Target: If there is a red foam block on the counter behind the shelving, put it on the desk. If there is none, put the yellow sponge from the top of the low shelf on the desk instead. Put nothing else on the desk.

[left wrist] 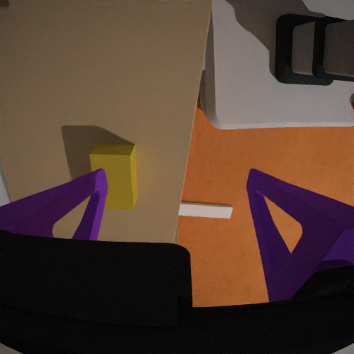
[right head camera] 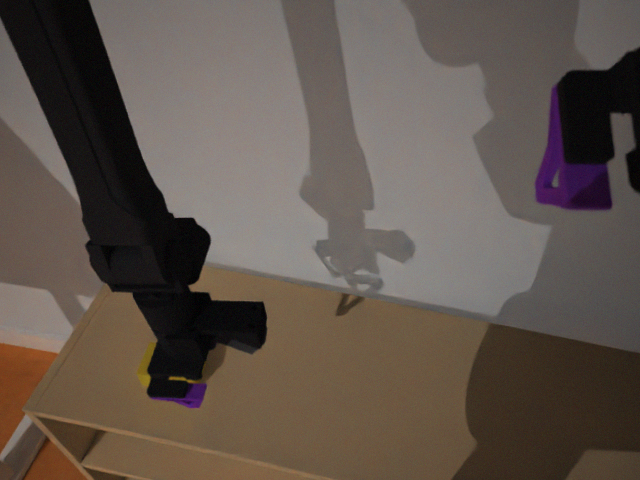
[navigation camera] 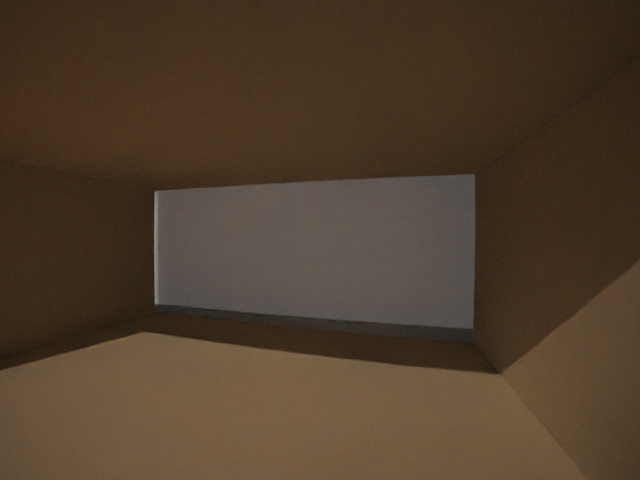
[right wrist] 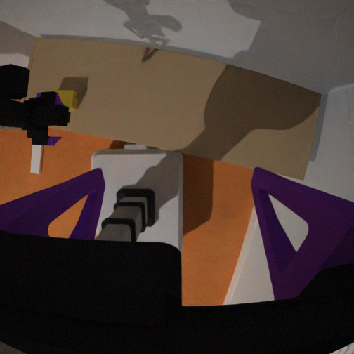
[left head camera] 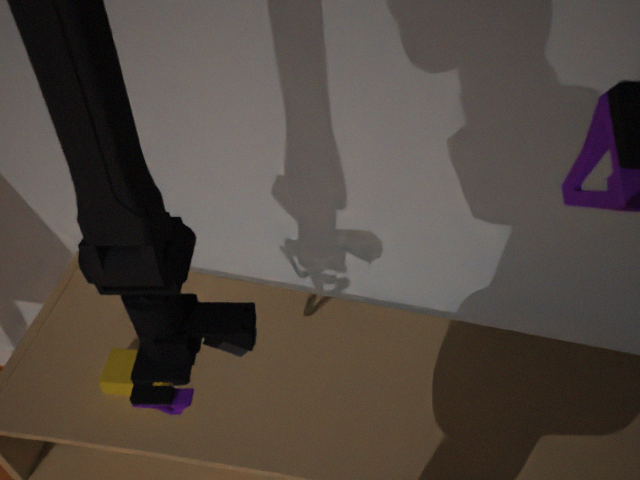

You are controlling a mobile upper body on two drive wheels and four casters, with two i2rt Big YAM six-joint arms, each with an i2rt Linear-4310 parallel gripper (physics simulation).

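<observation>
The yellow sponge lies on top of the low shelf, near its left end in the head views. My left gripper is open and empty above the shelf's front edge. In the left wrist view one finger overlaps the sponge's left side and the other is over the floor. The arm hides part of the sponge in the head views. My right gripper is open and empty, high in front of the shelf. The desk, the counter and a red foam block do not show.
A white wall stands behind the shelf. The white base with black-banded grey parts stands at the shelf's front. A white strip lies over the orange floor. The navigation camera looks through a shelf compartment toward a grey wall.
</observation>
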